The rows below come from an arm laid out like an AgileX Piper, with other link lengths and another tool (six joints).
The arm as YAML. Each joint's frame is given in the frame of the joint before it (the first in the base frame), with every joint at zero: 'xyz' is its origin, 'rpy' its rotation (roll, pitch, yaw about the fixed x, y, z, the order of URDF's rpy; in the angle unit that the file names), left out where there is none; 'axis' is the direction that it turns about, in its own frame. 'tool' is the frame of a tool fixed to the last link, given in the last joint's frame.
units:
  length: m
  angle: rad
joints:
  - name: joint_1
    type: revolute
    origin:
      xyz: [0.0, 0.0, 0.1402]
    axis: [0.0, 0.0, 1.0]
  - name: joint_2
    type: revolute
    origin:
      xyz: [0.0, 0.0, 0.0]
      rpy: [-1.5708, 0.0, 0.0]
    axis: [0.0, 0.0, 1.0]
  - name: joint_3
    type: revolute
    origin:
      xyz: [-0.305, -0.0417, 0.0]
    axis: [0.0, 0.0, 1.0]
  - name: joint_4
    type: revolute
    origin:
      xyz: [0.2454, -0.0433, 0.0]
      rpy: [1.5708, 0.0, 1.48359]
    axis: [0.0, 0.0, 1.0]
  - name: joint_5
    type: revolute
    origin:
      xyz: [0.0, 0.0, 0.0]
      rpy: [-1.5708, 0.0, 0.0]
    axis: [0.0, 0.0, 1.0]
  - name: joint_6
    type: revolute
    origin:
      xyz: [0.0, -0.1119, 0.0]
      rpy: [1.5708, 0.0, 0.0]
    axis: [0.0, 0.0, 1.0]
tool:
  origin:
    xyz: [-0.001, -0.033, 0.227]
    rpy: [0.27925, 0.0, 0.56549]
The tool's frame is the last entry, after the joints.
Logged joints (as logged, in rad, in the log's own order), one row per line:
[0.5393, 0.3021, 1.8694, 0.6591, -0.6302, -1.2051]
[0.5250, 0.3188, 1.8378, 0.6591, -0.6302, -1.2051]
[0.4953, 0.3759, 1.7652, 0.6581, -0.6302, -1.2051]
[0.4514, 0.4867, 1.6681, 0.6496, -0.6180, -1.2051]
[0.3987, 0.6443, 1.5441, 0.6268, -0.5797, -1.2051]
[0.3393, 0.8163, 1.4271, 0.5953, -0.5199, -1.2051]
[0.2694, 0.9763, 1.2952, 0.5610, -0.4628, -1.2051]
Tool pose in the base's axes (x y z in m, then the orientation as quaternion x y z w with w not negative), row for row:
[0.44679, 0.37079, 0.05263, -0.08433, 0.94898, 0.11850, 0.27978]
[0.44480, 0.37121, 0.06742, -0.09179, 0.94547, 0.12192, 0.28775]
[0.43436, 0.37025, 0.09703, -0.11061, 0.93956, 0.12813, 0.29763]
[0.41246, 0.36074, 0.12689, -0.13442, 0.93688, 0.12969, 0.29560]
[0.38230, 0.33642, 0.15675, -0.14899, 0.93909, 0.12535, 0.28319]
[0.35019, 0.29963, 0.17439, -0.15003, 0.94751, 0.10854, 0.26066]
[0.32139, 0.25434, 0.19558, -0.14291, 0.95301, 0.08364, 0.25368]
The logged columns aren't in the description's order. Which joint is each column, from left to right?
Columns, left to right: joint_4, joint_5, joint_2, joint_1, joint_6, joint_3.
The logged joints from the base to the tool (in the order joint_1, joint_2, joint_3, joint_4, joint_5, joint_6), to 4 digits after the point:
[0.6591, 1.8694, -1.2051, 0.5393, 0.3021, -0.6302]
[0.6591, 1.8378, -1.2051, 0.5250, 0.3188, -0.6302]
[0.6581, 1.7652, -1.2051, 0.4953, 0.3759, -0.6302]
[0.6496, 1.6681, -1.2051, 0.4514, 0.4867, -0.6180]
[0.6268, 1.5441, -1.2051, 0.3987, 0.6443, -0.5797]
[0.5953, 1.4271, -1.2051, 0.3393, 0.8163, -0.5199]
[0.5610, 1.2952, -1.2051, 0.2694, 0.9763, -0.4628]

